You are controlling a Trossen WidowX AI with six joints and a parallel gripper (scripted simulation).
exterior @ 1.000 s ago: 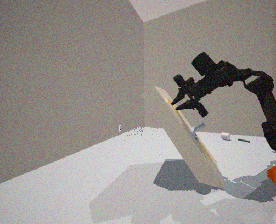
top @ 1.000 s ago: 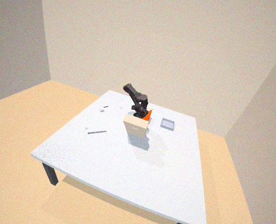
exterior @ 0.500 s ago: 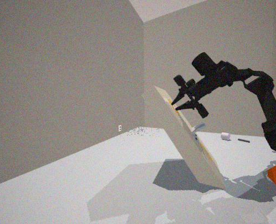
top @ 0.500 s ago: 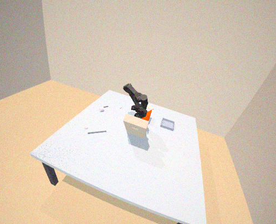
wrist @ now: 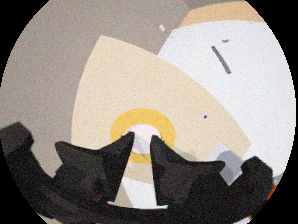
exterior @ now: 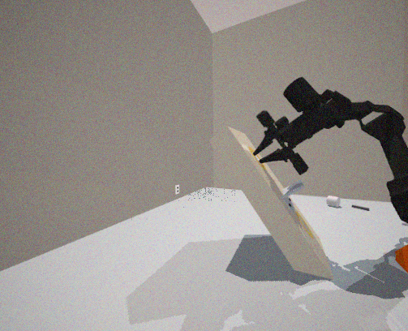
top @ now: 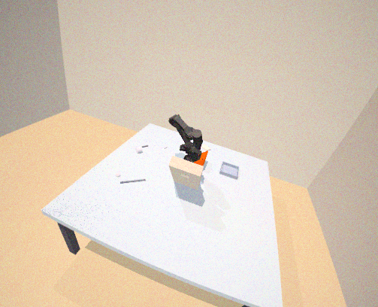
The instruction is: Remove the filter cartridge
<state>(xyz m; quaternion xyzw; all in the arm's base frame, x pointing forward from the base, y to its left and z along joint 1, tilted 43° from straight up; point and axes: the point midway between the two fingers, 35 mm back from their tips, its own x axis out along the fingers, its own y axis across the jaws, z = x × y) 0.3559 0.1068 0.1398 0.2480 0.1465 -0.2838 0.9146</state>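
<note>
The round filter cartridge lies 10 mm below my gripper tip and 10 mm ahead of it. Also, from my gripper tip: beige service panel: 80 mm below, 40 mm behind; then grey tray: 430 mm behind, 300 mm to the left, 230 mm below.
</note>
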